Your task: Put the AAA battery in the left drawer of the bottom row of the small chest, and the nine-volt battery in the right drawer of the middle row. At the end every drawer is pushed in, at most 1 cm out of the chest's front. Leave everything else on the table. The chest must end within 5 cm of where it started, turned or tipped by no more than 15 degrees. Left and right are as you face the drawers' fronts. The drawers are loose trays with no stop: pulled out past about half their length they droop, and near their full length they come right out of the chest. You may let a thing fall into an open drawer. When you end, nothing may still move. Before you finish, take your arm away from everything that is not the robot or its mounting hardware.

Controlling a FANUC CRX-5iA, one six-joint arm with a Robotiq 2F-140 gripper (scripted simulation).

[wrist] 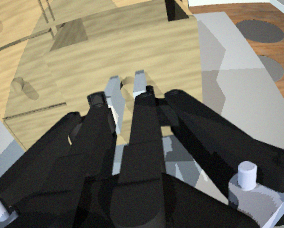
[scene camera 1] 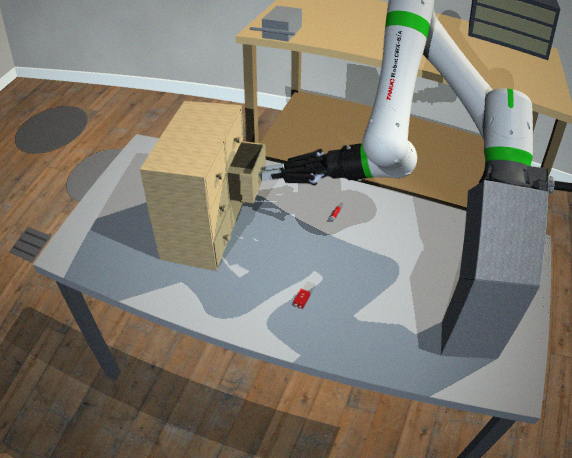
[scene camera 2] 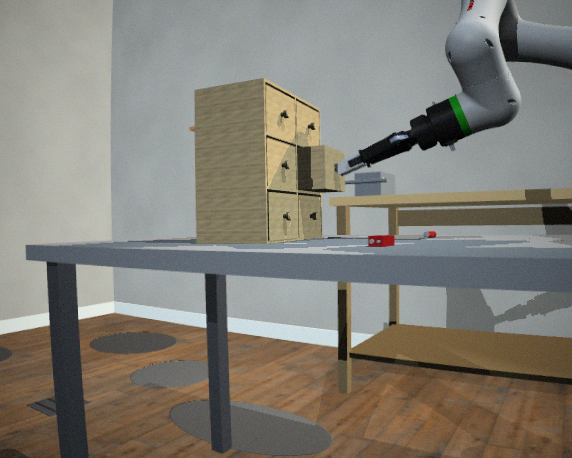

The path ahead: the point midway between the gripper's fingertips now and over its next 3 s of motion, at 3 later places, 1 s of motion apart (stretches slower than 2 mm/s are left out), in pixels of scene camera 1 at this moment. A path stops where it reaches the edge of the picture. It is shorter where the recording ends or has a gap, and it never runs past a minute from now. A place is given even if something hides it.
My gripper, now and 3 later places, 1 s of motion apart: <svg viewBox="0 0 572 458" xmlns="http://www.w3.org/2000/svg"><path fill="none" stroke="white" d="M261 174L286 175L280 199L332 228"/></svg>
